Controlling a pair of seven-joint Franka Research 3 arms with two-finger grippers.
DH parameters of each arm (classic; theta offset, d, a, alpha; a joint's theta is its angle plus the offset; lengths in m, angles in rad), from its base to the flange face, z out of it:
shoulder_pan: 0 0.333 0 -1.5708
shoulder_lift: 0 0 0 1.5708
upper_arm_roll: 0 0.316 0.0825 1.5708
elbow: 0 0 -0.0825 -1.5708
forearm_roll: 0 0.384 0 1.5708
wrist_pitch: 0 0 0.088 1.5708
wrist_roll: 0 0.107 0 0
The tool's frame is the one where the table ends.
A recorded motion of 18 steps. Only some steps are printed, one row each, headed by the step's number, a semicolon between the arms.
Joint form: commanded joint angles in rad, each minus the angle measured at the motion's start. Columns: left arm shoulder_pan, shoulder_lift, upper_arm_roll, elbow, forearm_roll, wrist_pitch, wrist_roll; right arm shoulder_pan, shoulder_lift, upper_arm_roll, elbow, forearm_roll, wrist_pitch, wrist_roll.
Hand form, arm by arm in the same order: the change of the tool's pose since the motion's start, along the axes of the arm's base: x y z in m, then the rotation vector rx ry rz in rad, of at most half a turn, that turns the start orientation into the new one. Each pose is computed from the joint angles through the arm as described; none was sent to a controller.
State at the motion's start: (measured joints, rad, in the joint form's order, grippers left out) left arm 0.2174 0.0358 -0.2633 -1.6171 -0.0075 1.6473 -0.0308; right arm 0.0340 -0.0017 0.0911 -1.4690 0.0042 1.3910 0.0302
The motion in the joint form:
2: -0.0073 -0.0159 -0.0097 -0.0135 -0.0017 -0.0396 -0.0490; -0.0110 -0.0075 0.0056 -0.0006 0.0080 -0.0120 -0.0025
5: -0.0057 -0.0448 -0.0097 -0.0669 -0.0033 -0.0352 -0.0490; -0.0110 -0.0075 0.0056 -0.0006 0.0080 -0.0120 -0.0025
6: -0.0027 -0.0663 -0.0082 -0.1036 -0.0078 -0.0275 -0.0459; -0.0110 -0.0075 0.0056 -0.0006 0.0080 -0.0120 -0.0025
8: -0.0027 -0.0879 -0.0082 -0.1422 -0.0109 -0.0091 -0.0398; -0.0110 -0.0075 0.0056 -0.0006 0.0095 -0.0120 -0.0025
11: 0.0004 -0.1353 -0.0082 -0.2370 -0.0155 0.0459 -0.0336; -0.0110 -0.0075 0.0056 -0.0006 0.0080 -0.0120 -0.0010
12: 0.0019 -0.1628 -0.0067 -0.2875 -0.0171 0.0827 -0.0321; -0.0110 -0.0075 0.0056 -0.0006 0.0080 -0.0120 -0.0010
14: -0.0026 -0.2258 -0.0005 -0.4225 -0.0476 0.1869 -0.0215; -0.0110 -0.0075 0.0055 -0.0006 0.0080 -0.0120 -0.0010
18: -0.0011 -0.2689 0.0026 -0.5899 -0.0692 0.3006 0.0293; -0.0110 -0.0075 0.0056 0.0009 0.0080 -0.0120 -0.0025
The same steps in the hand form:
2: -0.0096 -0.0104 -0.0011 0.0054 0.0382 0.0314; -0.0036 -0.0021 0.0028 0.0067 0.0060 -0.0020
5: -0.0196 -0.0110 -0.0104 0.0132 0.0588 0.0332; -0.0036 -0.0021 0.0028 0.0067 0.0060 -0.0020
6: -0.0264 -0.0099 -0.0158 0.0149 0.0670 0.0354; -0.0036 -0.0021 0.0028 0.0067 0.0060 -0.0020
8: -0.0325 -0.0111 -0.0213 0.0173 0.0661 0.0303; -0.0036 -0.0019 0.0028 0.0082 0.0062 -0.0018
11: -0.0456 -0.0111 -0.0374 0.0248 0.0597 0.0302; -0.0036 -0.0021 0.0028 0.0066 0.0060 -0.0035
12: -0.0525 -0.0102 -0.0446 0.0295 0.0465 0.0336; -0.0036 -0.0021 0.0028 0.0066 0.0060 -0.0035
14: -0.0701 -0.0115 -0.0691 0.0141 0.0168 0.0375; -0.0035 -0.0022 0.0028 0.0066 0.0060 -0.0036
18: -0.0914 -0.0070 -0.1183 0.0062 0.0279 0.0084; -0.0036 -0.0021 0.0034 0.0069 0.0045 -0.0020

